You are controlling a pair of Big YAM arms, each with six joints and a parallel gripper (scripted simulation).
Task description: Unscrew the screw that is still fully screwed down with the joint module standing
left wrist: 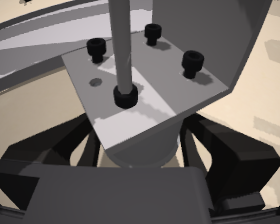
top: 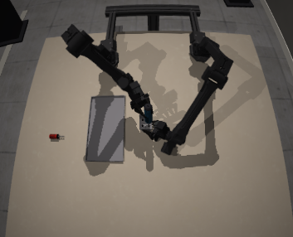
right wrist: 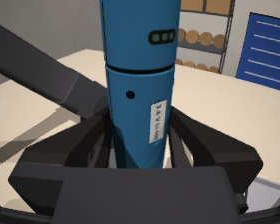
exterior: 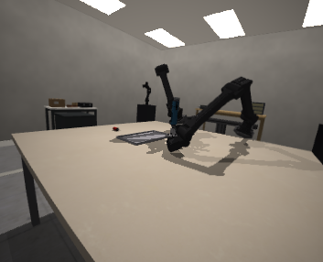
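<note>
Right now my left hand is 1 cm below the joint module. From my left hand the other things lie so: grey bracket: 5 cm above; flat grey tray: 3 cm behind, 24 cm to the right, 2 cm below; red-handled tool: 55 cm to the right, 1 cm below.
</note>
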